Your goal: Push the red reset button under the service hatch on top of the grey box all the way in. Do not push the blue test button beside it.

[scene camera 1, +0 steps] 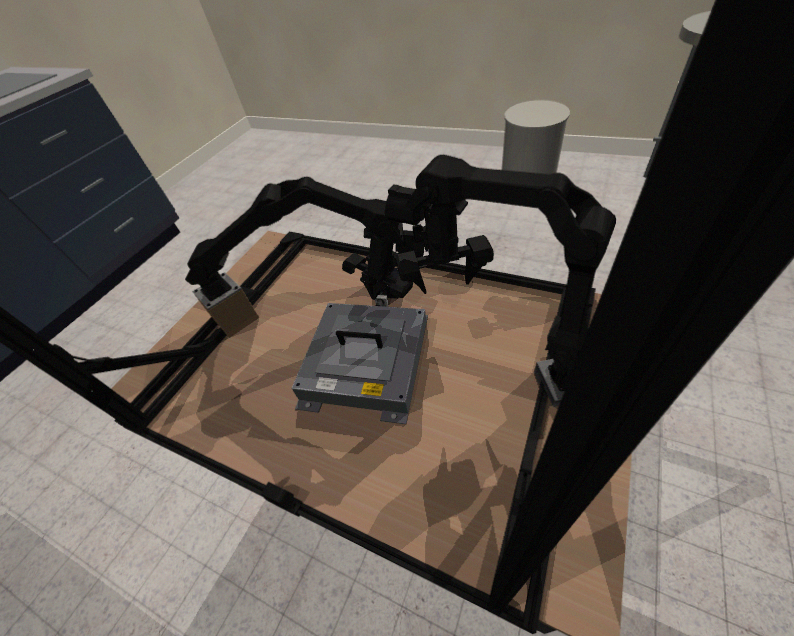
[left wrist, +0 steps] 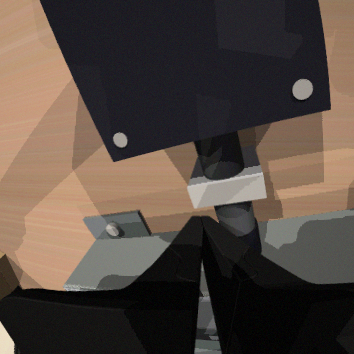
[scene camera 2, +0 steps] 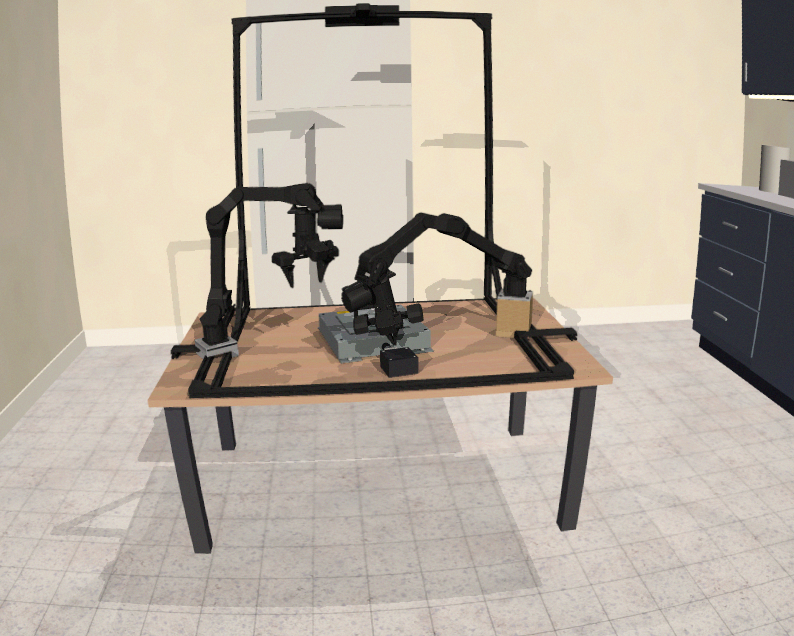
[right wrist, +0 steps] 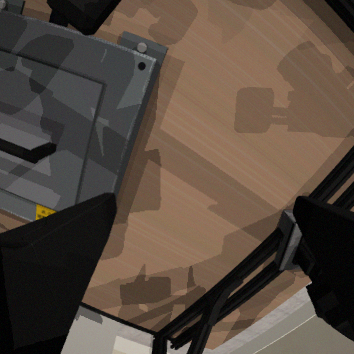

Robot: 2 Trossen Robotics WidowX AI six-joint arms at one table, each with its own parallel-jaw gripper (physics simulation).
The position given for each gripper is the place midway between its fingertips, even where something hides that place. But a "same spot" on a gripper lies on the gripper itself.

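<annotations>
Right gripper: visible in scene camera 1 (pixel 446 288), scene camera 2 and the right wrist view; out of frame in the left wrist view. On the right gripper, (scene camera 2: pixel 322 265) and (right wrist: pixel 40 261) are the same spot.
</annotations>
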